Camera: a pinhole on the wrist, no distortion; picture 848 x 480 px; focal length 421.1 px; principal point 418.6 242.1 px. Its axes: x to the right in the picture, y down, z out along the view. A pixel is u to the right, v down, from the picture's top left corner.
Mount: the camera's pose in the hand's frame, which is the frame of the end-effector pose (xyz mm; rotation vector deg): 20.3 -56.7 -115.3 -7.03 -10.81 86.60
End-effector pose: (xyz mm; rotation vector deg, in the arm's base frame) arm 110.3 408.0 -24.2 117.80 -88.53 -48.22
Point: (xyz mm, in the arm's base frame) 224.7 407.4 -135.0
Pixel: 85 41
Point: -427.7 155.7 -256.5
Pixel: 695 49
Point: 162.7 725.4 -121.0
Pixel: outside the picture
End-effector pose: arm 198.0 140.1 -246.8 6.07 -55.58 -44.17
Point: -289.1 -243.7 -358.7
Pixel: outside the picture
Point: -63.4 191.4 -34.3
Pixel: 477 148
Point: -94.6 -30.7 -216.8
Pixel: 153 125
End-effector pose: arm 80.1 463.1 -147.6 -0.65 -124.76 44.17
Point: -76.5 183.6 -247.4
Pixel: 356 209
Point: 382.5 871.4 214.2
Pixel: behind the camera
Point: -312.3 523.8 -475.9
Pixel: 764 146
